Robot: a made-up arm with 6 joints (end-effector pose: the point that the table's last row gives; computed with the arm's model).
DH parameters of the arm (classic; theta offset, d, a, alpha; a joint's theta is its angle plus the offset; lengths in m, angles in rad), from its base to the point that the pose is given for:
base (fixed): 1.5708 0.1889 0 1.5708
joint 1: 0 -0.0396 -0.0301 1.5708
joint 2: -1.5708 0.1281 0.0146 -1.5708
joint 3: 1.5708 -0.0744 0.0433 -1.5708
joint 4: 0 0.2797 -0.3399 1.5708
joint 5: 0 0.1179 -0.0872 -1.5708
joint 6: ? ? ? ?
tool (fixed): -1.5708 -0.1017 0 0
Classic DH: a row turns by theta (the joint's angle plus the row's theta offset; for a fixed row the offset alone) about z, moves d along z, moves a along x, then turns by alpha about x.
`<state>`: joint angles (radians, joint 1 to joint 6).
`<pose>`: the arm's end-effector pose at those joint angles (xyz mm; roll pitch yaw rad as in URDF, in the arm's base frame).
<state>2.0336 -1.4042 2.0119 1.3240 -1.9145 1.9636</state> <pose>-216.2 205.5 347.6 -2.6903 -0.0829 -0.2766</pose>
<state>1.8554 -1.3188 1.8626 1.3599 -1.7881 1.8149</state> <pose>-175.3 231.7 378.8 -2.9026 0.0304 -0.1456</pose>
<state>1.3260 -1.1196 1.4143 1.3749 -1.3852 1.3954</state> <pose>-39.6 351.5 386.7 2.9069 0.2575 0.0969</pose>
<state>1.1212 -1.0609 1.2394 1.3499 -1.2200 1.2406</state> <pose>-0.2 400.0 368.7 2.7438 0.2776 0.1611</pose>
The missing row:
joint 6: -1.5708 0.1618 0.2112 -1.5708
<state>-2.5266 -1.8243 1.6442 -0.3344 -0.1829 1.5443</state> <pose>-48.5 -62.4 791.5 -2.0811 -0.8703 -1.6994</pose>
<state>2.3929 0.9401 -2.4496 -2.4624 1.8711 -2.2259</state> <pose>-460.4 242.9 560.1 2.5918 -0.4692 2.3550</pose>
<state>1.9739 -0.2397 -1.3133 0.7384 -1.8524 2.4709</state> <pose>56.3 8.6 279.9 -3.1179 0.7878 2.5426</pose>
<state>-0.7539 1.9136 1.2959 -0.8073 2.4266 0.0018</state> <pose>30.9 80.1 -257.4 -2.6913 0.0824 1.8042</pose>
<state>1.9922 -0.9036 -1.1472 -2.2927 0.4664 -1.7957</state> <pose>177.5 -60.3 -537.2 -1.5097 0.5289 -1.1852</pose>
